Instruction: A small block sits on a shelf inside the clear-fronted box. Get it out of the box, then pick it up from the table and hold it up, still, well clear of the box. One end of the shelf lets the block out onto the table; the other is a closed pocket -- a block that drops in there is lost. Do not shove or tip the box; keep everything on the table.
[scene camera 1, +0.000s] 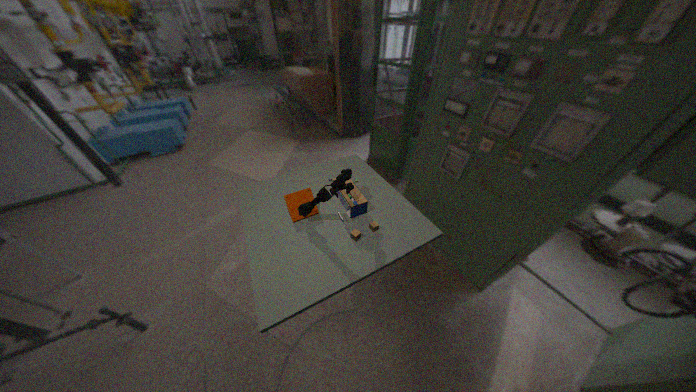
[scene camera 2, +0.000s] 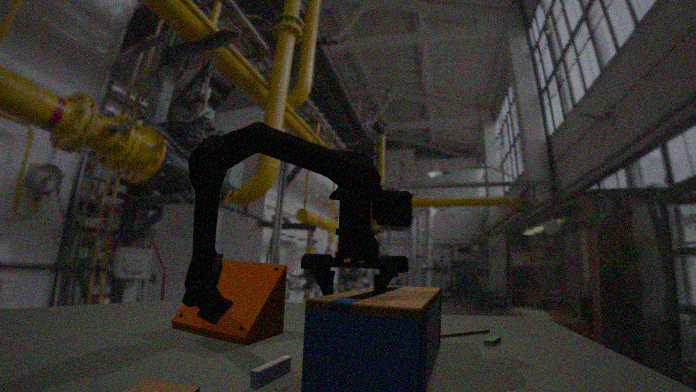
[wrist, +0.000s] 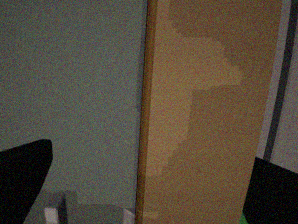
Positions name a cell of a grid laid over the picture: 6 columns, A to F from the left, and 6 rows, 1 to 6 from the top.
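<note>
My gripper (scene camera 2: D5), also (wrist: C5). A box (scene camera 2: D6), also (wrist: E3).
</note>
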